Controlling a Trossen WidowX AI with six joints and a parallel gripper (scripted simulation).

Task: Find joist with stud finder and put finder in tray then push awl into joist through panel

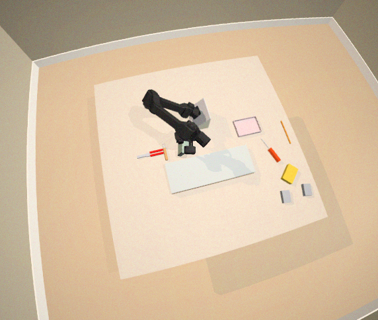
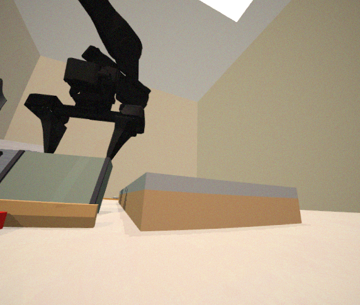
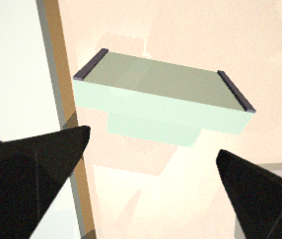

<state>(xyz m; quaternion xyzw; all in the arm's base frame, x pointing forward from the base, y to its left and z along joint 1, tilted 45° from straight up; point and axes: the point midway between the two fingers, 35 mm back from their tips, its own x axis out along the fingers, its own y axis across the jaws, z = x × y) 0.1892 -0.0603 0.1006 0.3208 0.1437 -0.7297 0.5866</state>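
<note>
My gripper tip is 2 cm past the stud finder and 5 cm above it. The rest, counted from my gripper tip: yellow block: 37 cm ahead, 56 cm to the left, 6 cm below; pink tray: 2 cm behind, 43 cm to the left, 6 cm below; thin orange stick: 10 cm ahead, 68 cm to the left, 7 cm below.
</note>
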